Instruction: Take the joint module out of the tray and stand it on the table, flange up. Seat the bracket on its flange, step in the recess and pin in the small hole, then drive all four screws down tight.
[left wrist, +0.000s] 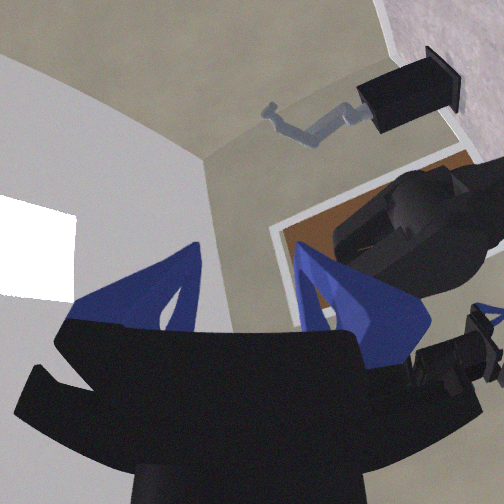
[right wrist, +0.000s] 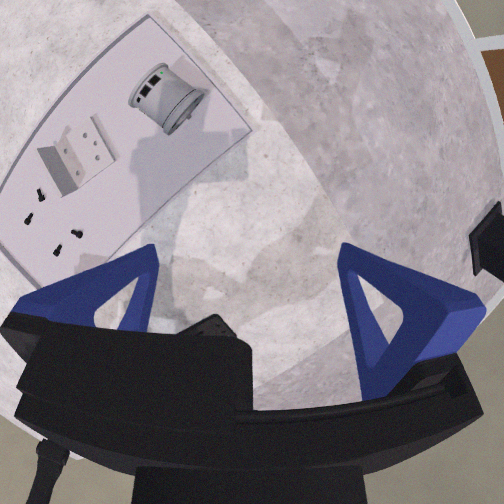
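In the right wrist view a pale tray (right wrist: 110, 150) lies on the round stone table at upper left. The grey cylindrical joint module (right wrist: 167, 98) lies on its side in the tray's far end. The light grey bracket (right wrist: 75, 160) lies beside it, and several small black screws (right wrist: 50, 220) lie at the near end. My right gripper (right wrist: 247, 270) is open and empty, high above the table, to the right of the tray. My left gripper (left wrist: 247, 272) is open and empty, pointing up at the walls and away from the table.
The left wrist view shows room walls, a wall-mounted black camera (left wrist: 410, 95) on a grey arm, a brown framed panel (left wrist: 320, 235) and the dark right arm (left wrist: 425, 230). A black block (right wrist: 487, 247) sits at the table's right edge.
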